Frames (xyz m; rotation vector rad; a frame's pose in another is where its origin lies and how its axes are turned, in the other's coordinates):
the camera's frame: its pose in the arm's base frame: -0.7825 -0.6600 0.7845 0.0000 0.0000 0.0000
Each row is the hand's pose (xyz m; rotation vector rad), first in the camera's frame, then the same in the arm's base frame.
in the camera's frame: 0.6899 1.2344 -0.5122 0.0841 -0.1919 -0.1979
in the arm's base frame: -0.0926 0.5744 0.2723 0.0841 -0.1919 -0.1979
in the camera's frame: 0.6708 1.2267 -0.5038 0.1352 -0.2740 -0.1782
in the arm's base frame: -0.1117 0.5667 0.2807 0.1352 -0.2740 -0.1782
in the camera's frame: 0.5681 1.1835 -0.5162 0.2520 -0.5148 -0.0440
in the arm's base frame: -0.2144 0.5235 0.2683 0.2520 -0.5148 -0.0440
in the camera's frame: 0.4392 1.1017 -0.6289 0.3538 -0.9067 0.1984
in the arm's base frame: -0.3433 0.4417 0.1556 0.3538 -0.9067 0.1984
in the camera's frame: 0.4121 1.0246 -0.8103 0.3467 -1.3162 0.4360
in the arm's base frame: -0.3704 0.3646 -0.0258 0.3467 -1.3162 0.4360
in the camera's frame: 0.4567 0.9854 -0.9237 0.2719 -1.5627 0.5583
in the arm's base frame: -0.3258 0.3254 -0.1392 0.2719 -1.5627 0.5583
